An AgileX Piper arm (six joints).
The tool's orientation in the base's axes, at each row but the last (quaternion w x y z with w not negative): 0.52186 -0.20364 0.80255 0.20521; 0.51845 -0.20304 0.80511 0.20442; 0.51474 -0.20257 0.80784 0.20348; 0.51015 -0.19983 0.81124 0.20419; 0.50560 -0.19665 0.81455 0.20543; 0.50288 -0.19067 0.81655 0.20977; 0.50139 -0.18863 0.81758 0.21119; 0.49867 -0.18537 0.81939 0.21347; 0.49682 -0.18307 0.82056 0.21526; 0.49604 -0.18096 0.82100 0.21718; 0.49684 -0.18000 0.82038 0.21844; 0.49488 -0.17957 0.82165 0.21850
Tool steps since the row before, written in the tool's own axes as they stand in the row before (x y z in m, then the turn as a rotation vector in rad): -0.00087 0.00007 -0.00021 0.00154 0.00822 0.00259; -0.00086 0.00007 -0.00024 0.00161 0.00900 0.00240; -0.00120 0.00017 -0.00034 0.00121 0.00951 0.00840; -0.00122 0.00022 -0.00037 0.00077 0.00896 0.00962; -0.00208 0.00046 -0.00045 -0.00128 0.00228 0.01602; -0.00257 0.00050 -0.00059 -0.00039 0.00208 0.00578; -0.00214 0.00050 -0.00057 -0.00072 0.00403 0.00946; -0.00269 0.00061 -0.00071 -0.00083 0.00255 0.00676; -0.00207 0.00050 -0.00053 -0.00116 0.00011 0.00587; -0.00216 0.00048 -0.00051 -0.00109 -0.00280 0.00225; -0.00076 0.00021 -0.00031 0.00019 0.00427 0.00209; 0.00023 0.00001 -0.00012 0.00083 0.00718 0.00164
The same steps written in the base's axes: 0.00013 0.00004 0.00089 -0.00307 0.00808 -0.00142; 0.00011 0.00003 0.00089 -0.00366 0.00862 -0.00132; 0.00012 0.00010 0.00125 0.00072 0.01231 -0.00322; 0.00009 0.00013 0.00128 0.00210 0.01256 -0.00337; 0.00028 0.00038 0.00213 0.01122 0.01060 -0.00501; 0.00038 0.00036 0.00263 0.00336 0.00487 -0.00168; 0.00023 0.00032 0.00224 0.00521 0.00851 -0.00258; 0.00033 0.00038 0.00280 0.00403 0.00583 -0.00162; 0.00026 0.00032 0.00216 0.00478 0.00333 -0.00137; 0.00033 0.00031 0.00222 0.00357 -0.00106 -0.00045; 0.00000 0.00007 0.00084 -0.00073 0.00469 -0.00026; -0.00020 -0.00007 -0.00015 -0.00284 0.00685 -0.00012
